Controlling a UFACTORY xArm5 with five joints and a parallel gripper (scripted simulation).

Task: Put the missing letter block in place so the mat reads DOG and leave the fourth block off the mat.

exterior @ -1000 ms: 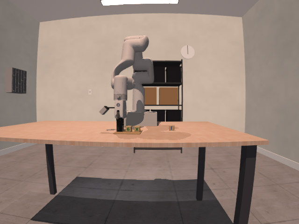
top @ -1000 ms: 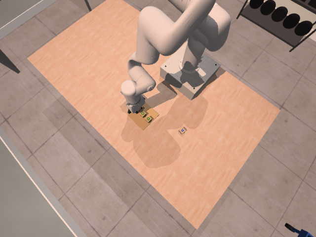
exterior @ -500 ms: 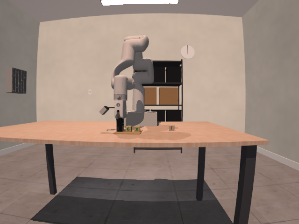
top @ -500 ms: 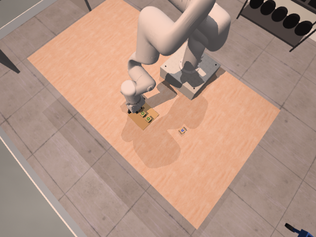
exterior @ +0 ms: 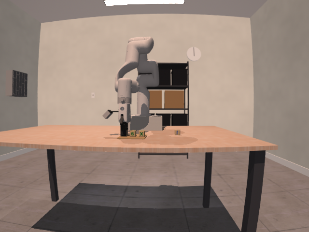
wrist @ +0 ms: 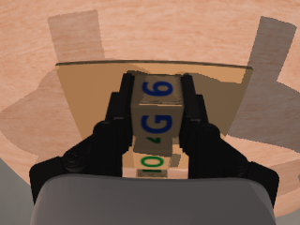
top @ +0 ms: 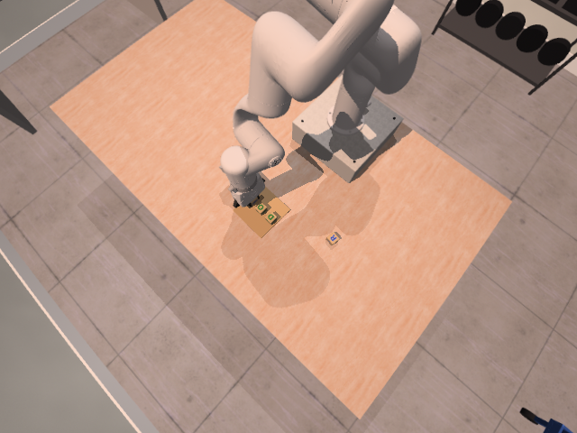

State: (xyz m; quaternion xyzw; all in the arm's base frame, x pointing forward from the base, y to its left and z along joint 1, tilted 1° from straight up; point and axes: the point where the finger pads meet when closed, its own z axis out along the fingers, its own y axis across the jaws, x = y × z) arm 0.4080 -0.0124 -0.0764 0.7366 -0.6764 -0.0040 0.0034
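Now: hand 10 mm above the blue-lettered block. The rest, counted from my hand: mat 50 mm to the left, 20 mm below.
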